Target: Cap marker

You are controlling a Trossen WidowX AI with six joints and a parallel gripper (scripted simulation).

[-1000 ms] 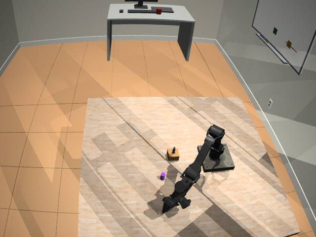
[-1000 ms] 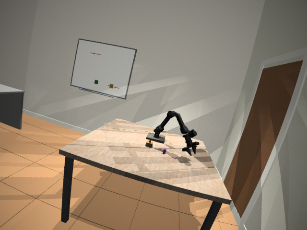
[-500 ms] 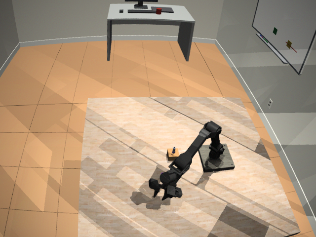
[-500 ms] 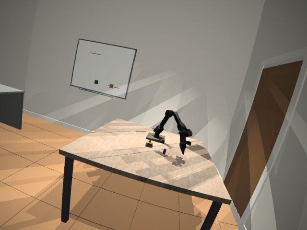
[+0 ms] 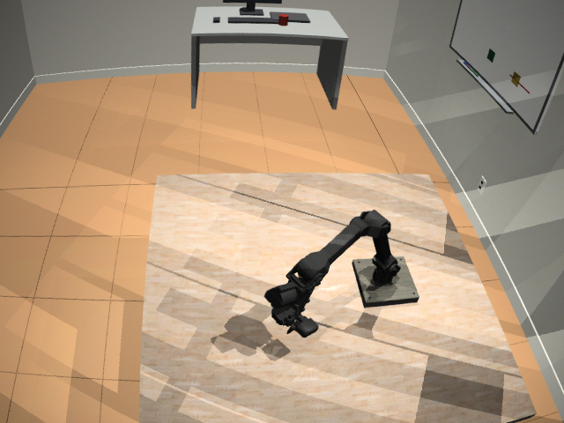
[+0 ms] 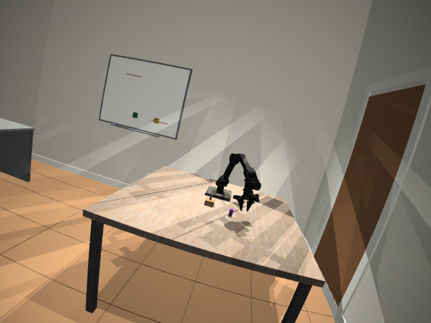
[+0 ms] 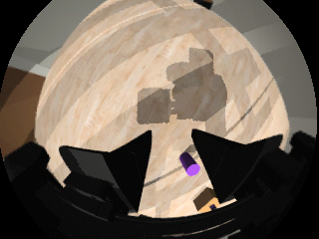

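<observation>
My gripper tip is now 8 cm to the left of the purple cap, 5 cm above it and 3 cm past it.
</observation>
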